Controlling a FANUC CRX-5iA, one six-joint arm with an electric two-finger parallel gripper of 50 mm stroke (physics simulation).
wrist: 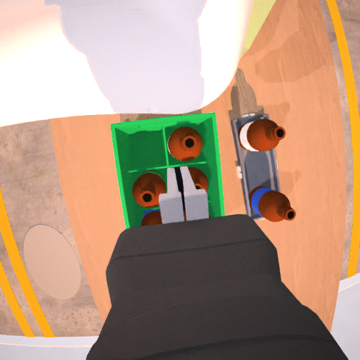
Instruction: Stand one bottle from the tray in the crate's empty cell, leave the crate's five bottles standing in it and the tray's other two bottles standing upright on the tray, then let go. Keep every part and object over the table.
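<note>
The green crate [118, 165] is in the middle of the wrist view; its upper-left cell [142, 150] is empty. Bottles show in its upper-right [182, 150], middle-left [145, 185], middle-right [201, 177] and lower-left [151, 219] cells; my gripper hides the lower-right cell. My gripper [178, 179] is shut with nothing held, its fingertips seen over the crate's middle. The grey tray [261, 167] lies to the right. A white-banded bottle [260, 135] stands at its upper end and a blue-banded bottle [271, 204] at its lower end. The tray's third bottle does not show.
A large pale, overexposed body [140, 55] covers the upper left of the view. Part of a yellow-green object [256, 22] shows at the top, right of it. The wooden table [310, 150] has its edges at left and right, with floor and yellow lines beyond.
</note>
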